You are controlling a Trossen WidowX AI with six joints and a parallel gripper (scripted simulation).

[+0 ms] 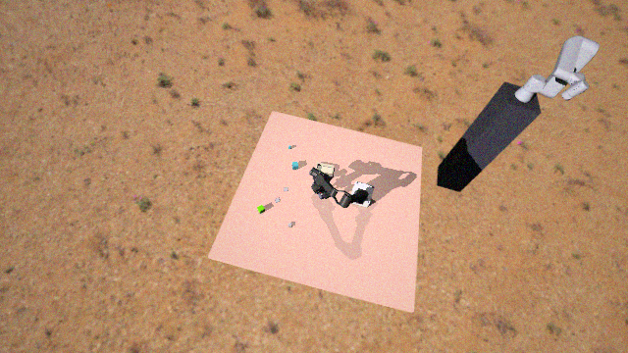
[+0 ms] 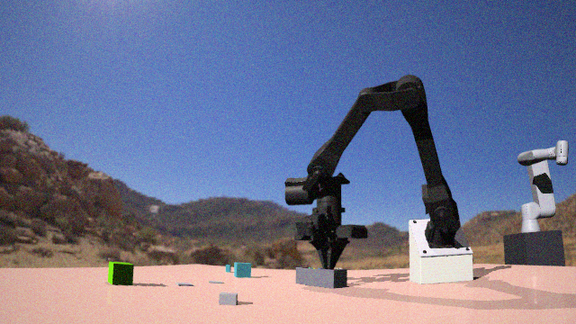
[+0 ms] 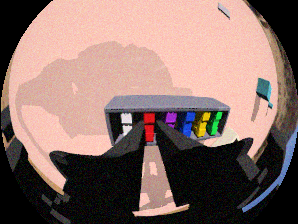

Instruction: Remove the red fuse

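Right now my gripper tip is 3 cm short of the tray, 20 cm to the left of it and 3 cm above it. The rest, counted from my gripper tip: teal cube (25 cm ahead, 16 cm to the right, 1 cm below); small grey cube (13 cm ahead, 30 cm to the left, 3 cm below); red fuse (1 cm below).
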